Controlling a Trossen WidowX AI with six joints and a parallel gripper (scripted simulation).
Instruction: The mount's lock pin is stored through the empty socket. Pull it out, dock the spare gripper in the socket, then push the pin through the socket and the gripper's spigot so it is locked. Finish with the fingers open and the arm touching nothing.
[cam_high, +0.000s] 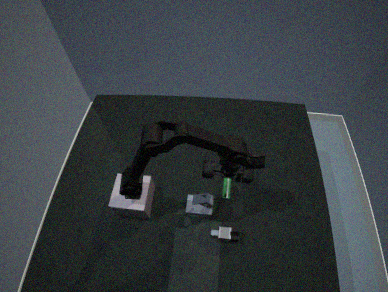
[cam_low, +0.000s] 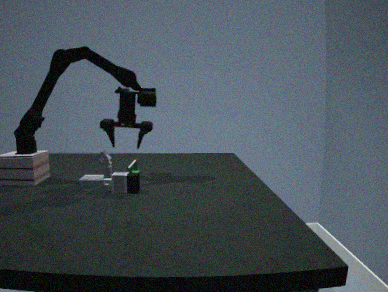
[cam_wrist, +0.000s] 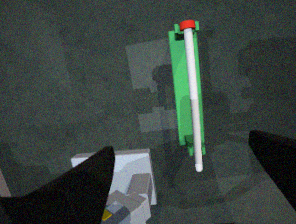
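My gripper tip is 21 cm to the left of the spare gripper, 8 cm above it and 1 cm short of it. From my gripper tip the other things lie so: grey mount socket (8 cm to the right, 8 cm behind, 6 cm below); green rest (8 cm below, 2 cm to the left, 2 cm ahead).
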